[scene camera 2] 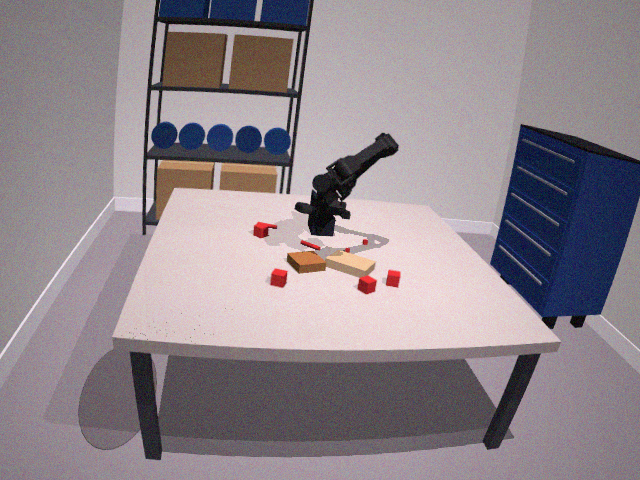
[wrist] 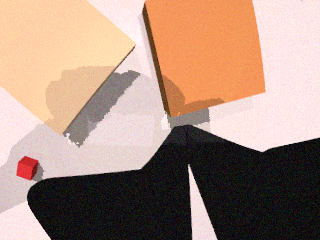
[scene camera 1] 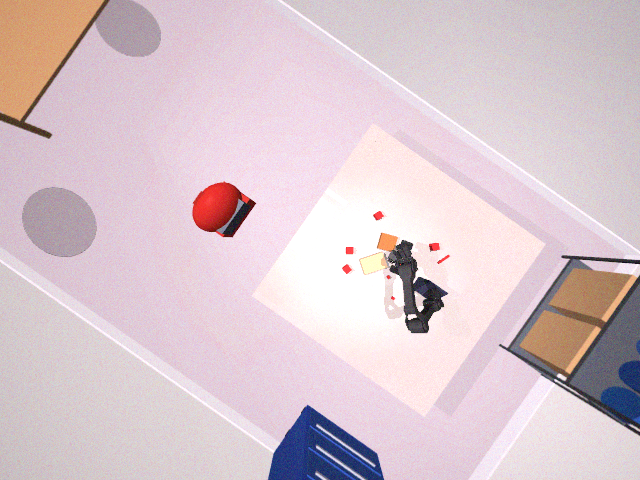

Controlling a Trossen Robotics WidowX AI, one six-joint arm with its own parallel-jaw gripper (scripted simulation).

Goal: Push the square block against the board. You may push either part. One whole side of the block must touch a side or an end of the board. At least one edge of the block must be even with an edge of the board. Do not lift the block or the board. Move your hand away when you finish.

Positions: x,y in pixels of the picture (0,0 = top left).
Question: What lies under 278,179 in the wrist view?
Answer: My gripper.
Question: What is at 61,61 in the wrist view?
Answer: A pale tan board.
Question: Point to an orange square block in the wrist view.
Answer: At 200,60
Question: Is my gripper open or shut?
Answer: Shut.
